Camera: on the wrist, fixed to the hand. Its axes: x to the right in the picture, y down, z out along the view.
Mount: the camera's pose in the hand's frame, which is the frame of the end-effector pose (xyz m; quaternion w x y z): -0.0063 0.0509 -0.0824 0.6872 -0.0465 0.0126 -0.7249
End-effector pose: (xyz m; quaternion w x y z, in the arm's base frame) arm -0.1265 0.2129 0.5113 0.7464 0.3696 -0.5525 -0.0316
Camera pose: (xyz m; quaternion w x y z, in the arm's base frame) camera -0.0774 0.2952 0.5265 0.5142 0.6202 -0.1009 -0.5838
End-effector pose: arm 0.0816 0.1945 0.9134 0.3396 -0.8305 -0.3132 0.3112
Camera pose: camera 0.1536 0.1303 0.9241 0.4243 -0.3634 -0.8274 -0.0573
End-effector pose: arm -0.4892 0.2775 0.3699 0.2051 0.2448 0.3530 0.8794
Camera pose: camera -0.5412 0.1973 0.3528 0.7854 -0.1083 0.3817 0.4751
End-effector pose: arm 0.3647 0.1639 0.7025 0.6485 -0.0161 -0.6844 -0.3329
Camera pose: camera 0.4611 0.1668 0.7138 0.2122 0.4591 -0.4583 -0.7309
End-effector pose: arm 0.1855 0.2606 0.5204 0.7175 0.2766 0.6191 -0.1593
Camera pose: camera 0.1475 0.3494 0.5301 0.3826 -0.2901 0.6424 -0.5973
